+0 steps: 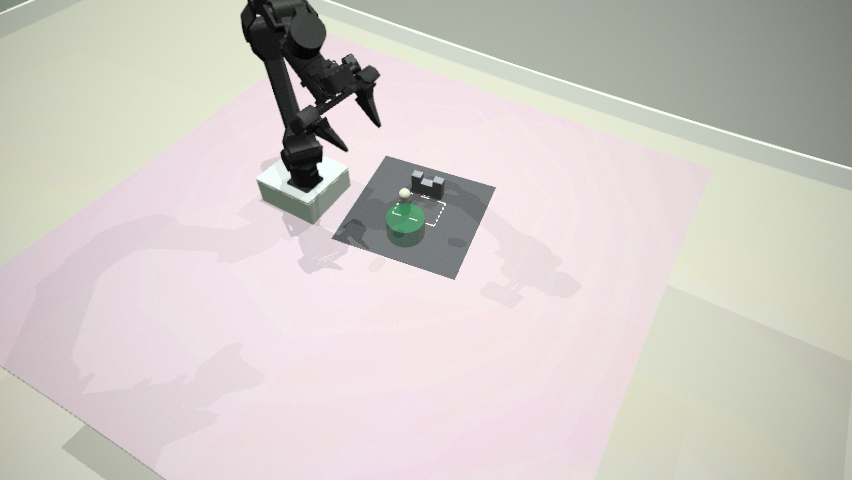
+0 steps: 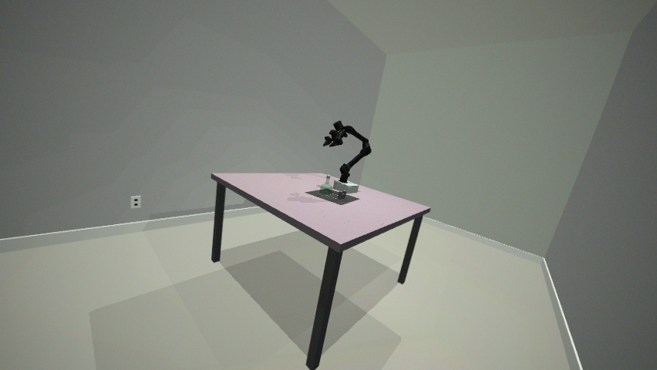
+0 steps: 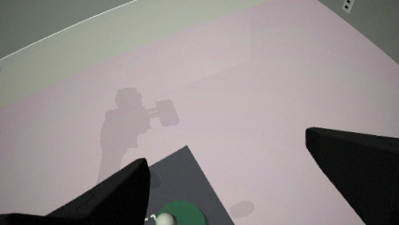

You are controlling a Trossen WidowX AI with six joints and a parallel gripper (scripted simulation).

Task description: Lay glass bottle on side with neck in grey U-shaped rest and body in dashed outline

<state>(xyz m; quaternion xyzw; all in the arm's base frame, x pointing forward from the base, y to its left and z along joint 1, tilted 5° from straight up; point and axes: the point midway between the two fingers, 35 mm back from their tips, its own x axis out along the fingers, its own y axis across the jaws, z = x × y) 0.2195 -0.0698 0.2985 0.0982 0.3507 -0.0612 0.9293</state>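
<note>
My gripper tip is 20 mm short of the green glass bottle, 100 mm to the right of it and 270 mm above it. Also, from my gripper tip: dark mat 10 mm ahead, 170 mm to the left, 360 mm below.
</note>
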